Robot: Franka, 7 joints.
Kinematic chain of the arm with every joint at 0, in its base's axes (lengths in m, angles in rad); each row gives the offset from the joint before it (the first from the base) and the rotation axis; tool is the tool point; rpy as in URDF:
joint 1: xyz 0 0 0.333 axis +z
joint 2: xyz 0 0 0 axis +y
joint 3: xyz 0 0 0.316 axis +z
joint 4: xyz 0.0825 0 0 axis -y
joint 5: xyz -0.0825 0 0.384 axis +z
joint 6: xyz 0 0 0 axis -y
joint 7: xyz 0.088 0 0 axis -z
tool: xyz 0 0 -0.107 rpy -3.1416 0 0
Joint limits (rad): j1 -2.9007..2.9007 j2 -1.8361..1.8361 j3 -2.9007..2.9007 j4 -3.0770..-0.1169 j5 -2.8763..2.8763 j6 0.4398..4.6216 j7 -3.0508..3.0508
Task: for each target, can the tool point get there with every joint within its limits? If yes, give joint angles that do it. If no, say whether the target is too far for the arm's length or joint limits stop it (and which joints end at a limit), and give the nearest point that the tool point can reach.
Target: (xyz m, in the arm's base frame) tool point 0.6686 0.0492 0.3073
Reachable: yes | joints 0.7170 0.6345 -0.6416 -1.7559 -1.4634 2.0450 -1.7029
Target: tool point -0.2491 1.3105 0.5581
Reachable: no: too far | nearest point -0.1580 0.8311 0.4757 | short by 0.495 m
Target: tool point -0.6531 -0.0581 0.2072
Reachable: yes | joints -2.1420 1.5260 -1.5135 -1.7339 -1.0302 3.7313 2.0102
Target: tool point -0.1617 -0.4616 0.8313
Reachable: yes | joints 1.6745 -0.9904 0.5385 -0.4290 -2.4325 4.1261 1.5551
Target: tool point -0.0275 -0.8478 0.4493
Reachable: yes | joints 1.2845 -1.2487 -2.1361 -0.5796 0.2784 2.7791 1.3041
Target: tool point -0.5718 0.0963 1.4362
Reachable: no: too far | nearest point -0.3936 0.0663 1.0924 | short by 0.388 m
